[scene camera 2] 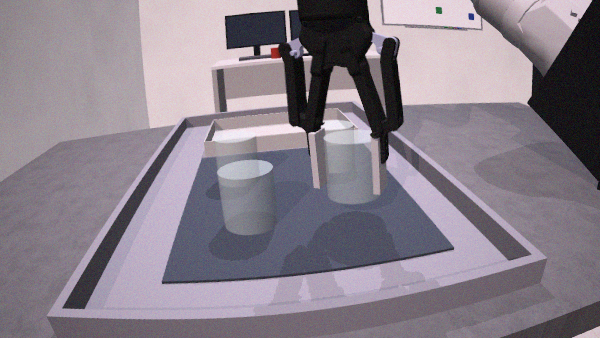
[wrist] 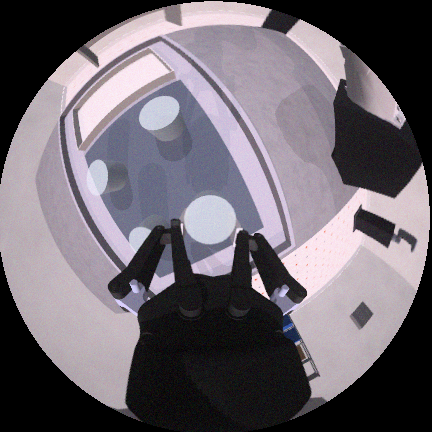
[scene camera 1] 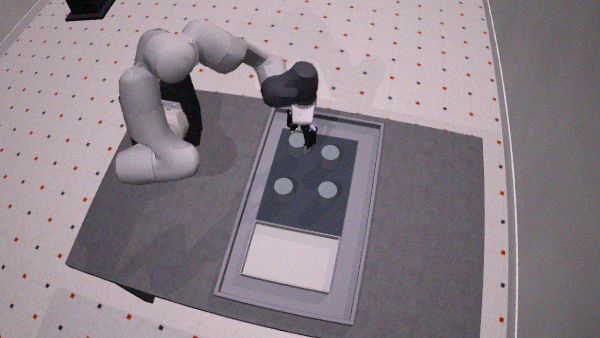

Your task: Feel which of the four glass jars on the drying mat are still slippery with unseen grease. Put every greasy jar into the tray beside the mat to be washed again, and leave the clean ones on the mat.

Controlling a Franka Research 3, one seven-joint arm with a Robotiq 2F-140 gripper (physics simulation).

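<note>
My gripper (scene camera 1: 299, 140) (scene camera 2: 347, 184) (wrist: 207, 216) is shut on a pale glass jar (scene camera 1: 295, 140) (scene camera 2: 351, 165) (wrist: 209, 218), holding it upright slightly above the dark drying mat (scene camera 1: 300, 215) (scene camera 2: 210, 265) (wrist: 200, 160). Three jars stand on the mat: one (scene camera 1: 330, 152) (scene camera 2: 249, 205) (wrist: 139, 238) beside the held jar, one (scene camera 1: 283, 186) (wrist: 159, 113) on the robot's side nearer the tray, partly hidden behind the held jar in scene camera 2, and one (scene camera 1: 327, 190) (scene camera 2: 234, 145) (wrist: 97, 177) across from it. The white tray (scene camera 1: 290, 260) (scene camera 2: 270, 122) (wrist: 120, 90) holds no jar. Grease cannot be seen.
A raised grey rim (scene camera 1: 368, 220) (scene camera 2: 300, 312) surrounds the mat and tray on the grey table (scene camera 1: 425, 225) (scene camera 2: 460, 125). The robot's base stands beside it. A desk (scene camera 2: 260, 82) with monitors (scene camera 2: 255, 30) stands in the background.
</note>
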